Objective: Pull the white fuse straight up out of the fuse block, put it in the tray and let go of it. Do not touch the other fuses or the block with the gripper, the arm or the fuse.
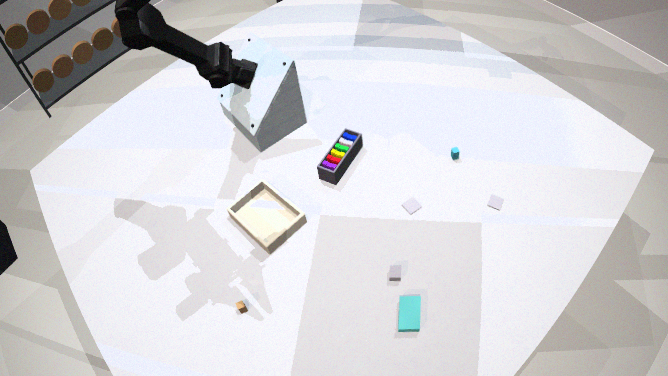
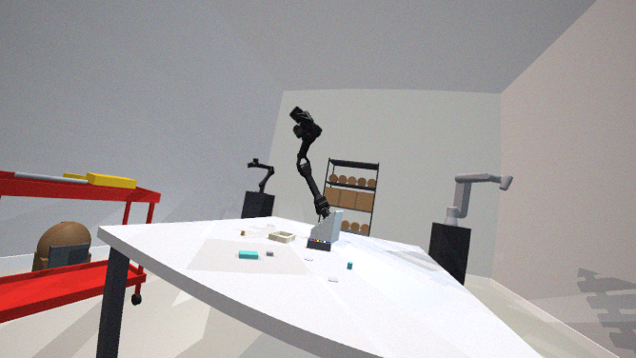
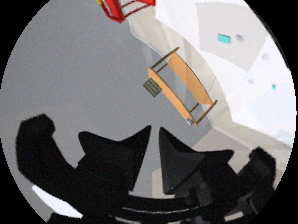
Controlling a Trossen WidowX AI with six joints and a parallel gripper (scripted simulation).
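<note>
The white fuse is 21 cm behind my gripper tip, 17 cm to the left of it and 56 cm below it. Also, from my gripper tip: beige tray: 22 cm behind, 5 cm to the right, 59 cm below; teal slab: 13 cm ahead, 3 cm to the right, 58 cm below; grey cube: 6 cm ahead, 1 cm to the left, 58 cm below.
</note>
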